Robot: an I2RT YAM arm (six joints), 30 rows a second.
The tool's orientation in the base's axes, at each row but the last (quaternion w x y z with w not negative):
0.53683 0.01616 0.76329 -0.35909
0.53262 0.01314 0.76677 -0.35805
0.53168 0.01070 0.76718 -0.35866
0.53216 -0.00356 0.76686 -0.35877
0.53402 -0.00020 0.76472 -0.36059
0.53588 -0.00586 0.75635 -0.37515
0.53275 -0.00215 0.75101 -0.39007
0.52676 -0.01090 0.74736 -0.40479
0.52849 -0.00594 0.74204 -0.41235
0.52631 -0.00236 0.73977 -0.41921
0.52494 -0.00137 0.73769 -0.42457
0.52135 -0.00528 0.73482 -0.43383
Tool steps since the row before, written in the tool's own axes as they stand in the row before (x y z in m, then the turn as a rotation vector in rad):
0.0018 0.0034 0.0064 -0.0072 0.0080 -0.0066
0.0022 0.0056 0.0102 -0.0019 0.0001 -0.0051
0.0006 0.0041 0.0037 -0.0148 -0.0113 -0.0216
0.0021 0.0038 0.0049 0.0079 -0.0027 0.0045
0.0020 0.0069 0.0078 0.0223 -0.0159 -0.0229
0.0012 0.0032 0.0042 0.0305 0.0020 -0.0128
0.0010 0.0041 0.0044 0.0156 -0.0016 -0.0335
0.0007 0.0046 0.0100 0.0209 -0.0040 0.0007
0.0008 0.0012 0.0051 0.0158 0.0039 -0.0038
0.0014 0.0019 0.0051 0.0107 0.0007 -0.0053
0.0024 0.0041 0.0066 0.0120 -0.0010 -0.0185
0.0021 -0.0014 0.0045 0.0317 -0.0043 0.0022
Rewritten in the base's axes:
0.0058 -0.0017 -0.0044 0.0010 0.0123 0.0028
0.0095 -0.0024 -0.0066 -0.0033 0.0036 0.0024
0.0044 0.0007 -0.0034 -0.0155 0.0091 0.0221
0.0045 -0.0007 -0.0047 -0.0008 -0.0075 -0.0057
0.0082 0.0000 -0.0068 -0.0344 -0.0077 -0.0056
0.0042 -0.0006 -0.0034 -0.0226 -0.0039 -0.0239
0.0048 -0.0001 -0.0038 -0.0343 0.0119 -0.0072
0.0095 -0.0032 -0.0046 -0.0104 -0.0124 -0.0139
0.0042 -0.0027 -0.0019 -0.0083 -0.0022 -0.0143
0.0042 -0.0025 -0.0028 -0.0086 -0.0010 -0.0082
0.0059 -0.0026 -0.0050 -0.0202 0.0055 -0.0070
0.0019 -0.0047 -0.0011 -0.0147 -0.0187 -0.0216

